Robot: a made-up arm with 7 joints.
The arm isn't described. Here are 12 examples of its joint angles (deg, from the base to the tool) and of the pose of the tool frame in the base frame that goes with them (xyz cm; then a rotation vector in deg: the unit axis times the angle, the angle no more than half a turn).
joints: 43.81 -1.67 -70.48 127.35 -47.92 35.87 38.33
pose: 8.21 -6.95 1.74 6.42 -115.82 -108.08
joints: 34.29 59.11 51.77 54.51 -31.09 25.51 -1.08
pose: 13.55 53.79 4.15 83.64 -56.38 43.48
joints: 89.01 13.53 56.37 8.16 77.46 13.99 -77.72
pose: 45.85 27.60 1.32 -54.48 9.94 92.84
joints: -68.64 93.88 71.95 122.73 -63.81 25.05 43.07
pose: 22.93 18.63 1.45 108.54 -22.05 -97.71
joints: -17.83 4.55 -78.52 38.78 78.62 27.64 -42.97
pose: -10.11 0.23 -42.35 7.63 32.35 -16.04
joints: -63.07 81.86 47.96 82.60 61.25 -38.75 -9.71
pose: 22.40 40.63 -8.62 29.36 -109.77 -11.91
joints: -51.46 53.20 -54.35 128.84 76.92 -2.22 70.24
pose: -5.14 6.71 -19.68 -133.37 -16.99 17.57
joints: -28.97 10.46 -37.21 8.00 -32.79 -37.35 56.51
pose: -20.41 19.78 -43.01 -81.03 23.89 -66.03
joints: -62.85 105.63 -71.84 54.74 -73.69 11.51 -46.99
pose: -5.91 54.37 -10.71 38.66 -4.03 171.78
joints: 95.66 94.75 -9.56 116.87 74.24 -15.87 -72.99
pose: 0.86 22.78 23.82 -5.47 148.32 -59.07
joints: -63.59 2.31 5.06 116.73 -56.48 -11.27 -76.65
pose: 2.44 15.80 -25.46 87.62 -90.44 -12.09
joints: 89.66 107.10 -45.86 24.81 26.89 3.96 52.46
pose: -5.66 59.35 7.88 44.63 -68.74 14.91
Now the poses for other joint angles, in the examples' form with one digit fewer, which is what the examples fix.
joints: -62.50 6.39 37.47 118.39 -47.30 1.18 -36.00
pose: 2.5 28.5 -19.8 92.9 -52.4 -36.7
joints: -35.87 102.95 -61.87 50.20 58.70 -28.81 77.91
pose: 2.5 54.9 -13.1 -36.0 25.4 -42.6
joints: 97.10 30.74 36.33 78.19 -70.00 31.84 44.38
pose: 12.3 40.4 22.9 56.9 -97.5 31.4
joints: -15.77 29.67 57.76 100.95 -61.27 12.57 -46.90
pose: 12.7 40.7 -6.8 154.4 -47.2 -4.8
